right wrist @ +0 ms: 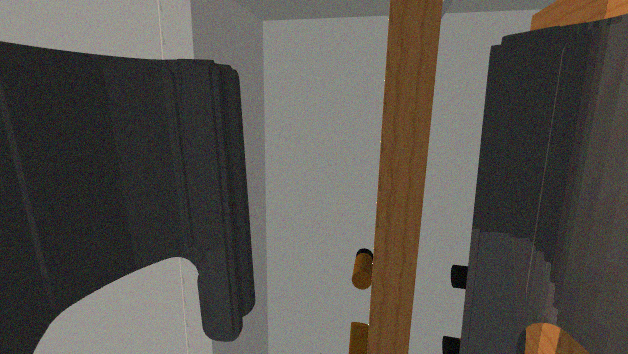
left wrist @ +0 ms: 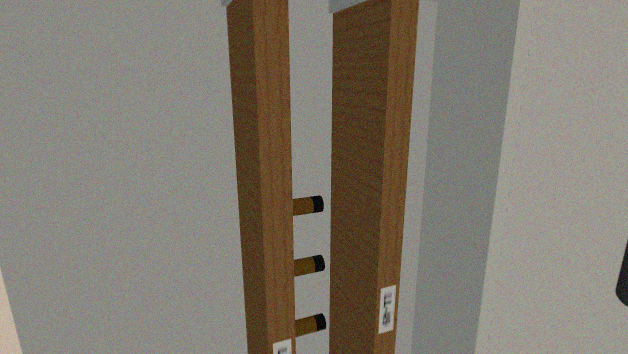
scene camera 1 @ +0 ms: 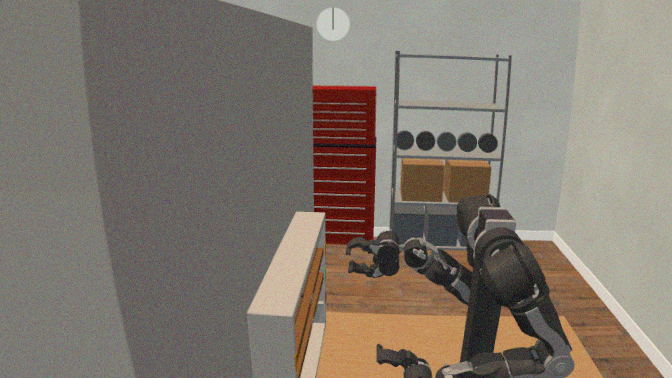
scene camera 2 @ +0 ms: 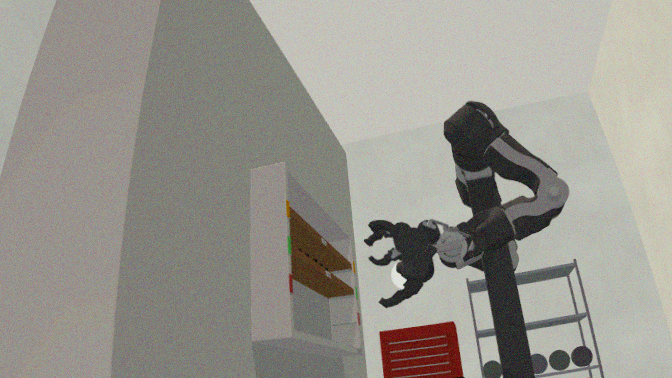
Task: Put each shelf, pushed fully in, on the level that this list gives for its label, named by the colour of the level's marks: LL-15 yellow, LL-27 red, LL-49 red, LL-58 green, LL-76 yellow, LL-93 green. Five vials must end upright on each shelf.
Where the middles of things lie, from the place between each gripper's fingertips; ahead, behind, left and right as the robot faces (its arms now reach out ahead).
Labels:
My right hand is 160 mm to the right of the cream cabinet [scene camera 2: 272, 320], 100 mm short of it and 90 mm above it.
Now: left hand 180 mm short of the cream cabinet, 150 mm to the left of it and 40 mm below it.

